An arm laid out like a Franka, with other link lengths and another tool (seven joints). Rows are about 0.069 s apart.
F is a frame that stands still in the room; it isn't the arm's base.
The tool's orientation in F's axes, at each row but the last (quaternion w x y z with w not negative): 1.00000, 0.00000, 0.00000, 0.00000; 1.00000, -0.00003, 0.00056, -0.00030; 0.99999, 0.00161, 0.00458, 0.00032; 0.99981, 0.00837, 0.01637, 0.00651; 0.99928, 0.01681, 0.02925, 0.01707; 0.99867, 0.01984, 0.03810, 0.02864; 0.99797, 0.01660, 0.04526, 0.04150; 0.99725, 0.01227, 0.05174, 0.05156; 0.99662, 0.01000, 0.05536, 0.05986; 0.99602, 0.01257, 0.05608, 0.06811
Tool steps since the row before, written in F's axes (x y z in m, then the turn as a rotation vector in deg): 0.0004, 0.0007, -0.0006, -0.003, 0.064, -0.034; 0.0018, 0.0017, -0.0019, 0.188, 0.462, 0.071; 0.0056, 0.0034, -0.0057, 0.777, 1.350, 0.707; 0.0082, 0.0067, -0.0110, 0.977, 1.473, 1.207; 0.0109, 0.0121, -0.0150, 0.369, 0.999, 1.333; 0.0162, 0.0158, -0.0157, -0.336, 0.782, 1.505; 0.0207, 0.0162, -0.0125, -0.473, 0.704, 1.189; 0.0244, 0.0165, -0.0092, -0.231, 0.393, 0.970; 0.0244, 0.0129, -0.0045, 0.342, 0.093, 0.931; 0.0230, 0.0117, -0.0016, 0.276, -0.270, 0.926
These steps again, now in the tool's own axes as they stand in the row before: 0.0004, 0.0007, -0.0006, -0.003, 0.064, -0.034; 0.0018, 0.0017, -0.0019, 0.188, 0.462, 0.071; 0.0057, 0.0034, -0.0057, 0.771, 1.352, 0.710; 0.0086, 0.0064, -0.0108, 0.957, 1.481, 1.214; 0.0122, 0.0112, -0.0147, 0.326, 1.032, 1.319; 0.0182, 0.0142, -0.0150, -0.401, 0.862, 1.444; 0.0230, 0.0140, -0.0110, -0.516, 0.784, 1.119; 0.0268, 0.0137, -0.0069, -0.286, 0.443, 0.933; 0.0261, 0.0098, -0.0019, 0.247, 0.077, 0.962; 0.0244, 0.0084, 0.0008, 0.133, -0.274, 0.956
